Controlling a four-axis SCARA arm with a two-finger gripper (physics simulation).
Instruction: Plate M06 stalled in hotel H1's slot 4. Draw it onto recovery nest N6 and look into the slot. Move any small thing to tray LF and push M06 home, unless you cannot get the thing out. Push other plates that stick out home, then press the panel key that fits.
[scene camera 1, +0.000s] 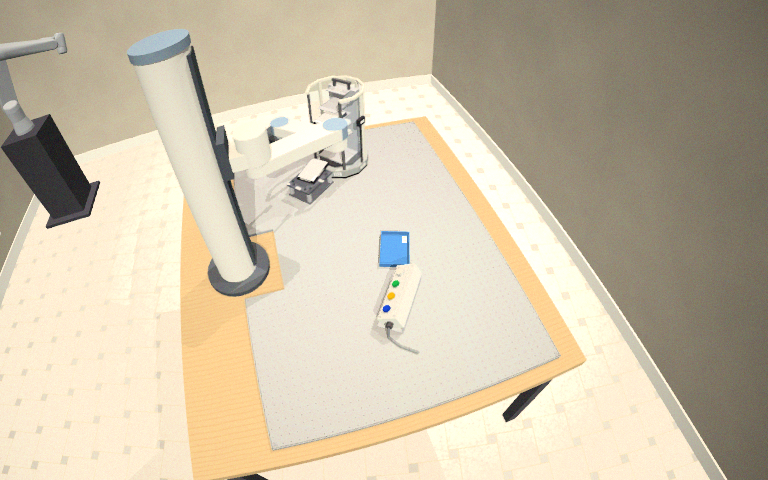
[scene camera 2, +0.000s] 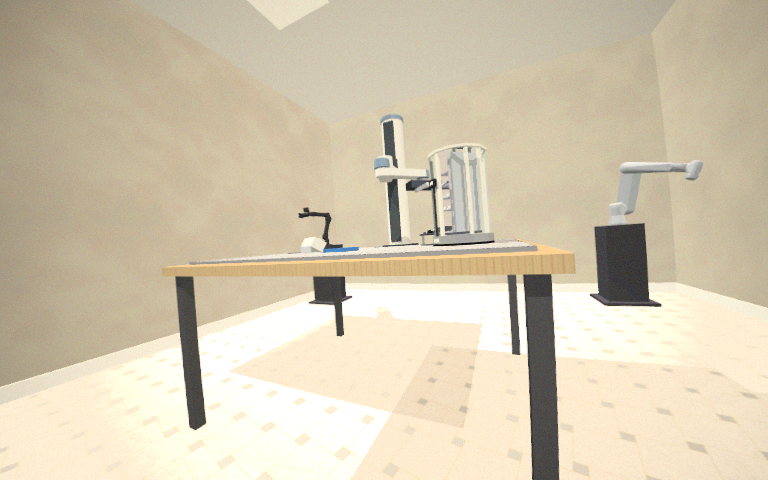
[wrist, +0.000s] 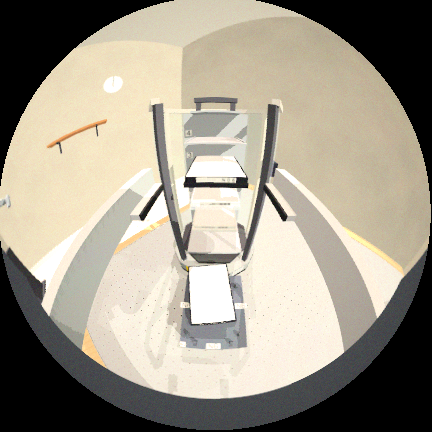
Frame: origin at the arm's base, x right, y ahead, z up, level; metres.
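Seen in the pictures: gripper, fingertip midpoint: (wrist: 213, 175); arm's base, origin of the base link: (scene camera 1: 239, 269).
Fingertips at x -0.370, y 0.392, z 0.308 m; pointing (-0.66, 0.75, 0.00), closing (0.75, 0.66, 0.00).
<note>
Offsets run from my fingertips to a thing's top centre. "pt": to the spot under its first point.
My gripper (wrist: 213, 175) is open and empty in front of hotel H1 (scene camera 1: 352, 171) (scene camera 2: 463, 239) (wrist: 161, 150), level with its shelves. Plate M06 {dy -0.018, dx +0.008, dz -0.209 m} (scene camera 1: 313, 170) (wrist: 211, 294) lies slightly turned on nest N6 {dy -0.039, dx +0.035, dz -0.226 m} (scene camera 1: 308, 193) (wrist: 213, 332), below the gripper in the wrist view. Slot 4 {pt dy +0.159, dx -0.131, dz +0.031 m} (wrist: 216, 130) holds no plate; I make out no small thing there, but its floor shows nearly edge-on. A black-edged plate {dy +0.088, dx -0.074, dz -0.022 m} (wrist: 216, 168) sticks out below it, beyond the fingers; its label is too blurred to read. Blue tray LF {dy +0.190, dx +0.468, dz -0.278 m} (scene camera 1: 393, 249) (scene camera 2: 342, 249) stands beside the panel {dy +0.133, dx +0.687, dz -0.212 m} (scene camera 1: 403, 297) (scene camera 2: 312, 244), with green, yellow and blue keys.
Two dark front posts of the hotel stand left and right, with the gripper's fingers outside them in the wrist view. A handle {pt dy +0.155, dx -0.132, dz +0.102 m} (wrist: 215, 100) rises at the hotel's top. The arm's column (scene camera 1: 195, 164) (scene camera 2: 399, 186) stands on the table. A cable {pt dy +0.084, dx +0.838, dz -0.296 m} (scene camera 1: 400, 344) leaves the panel.
</note>
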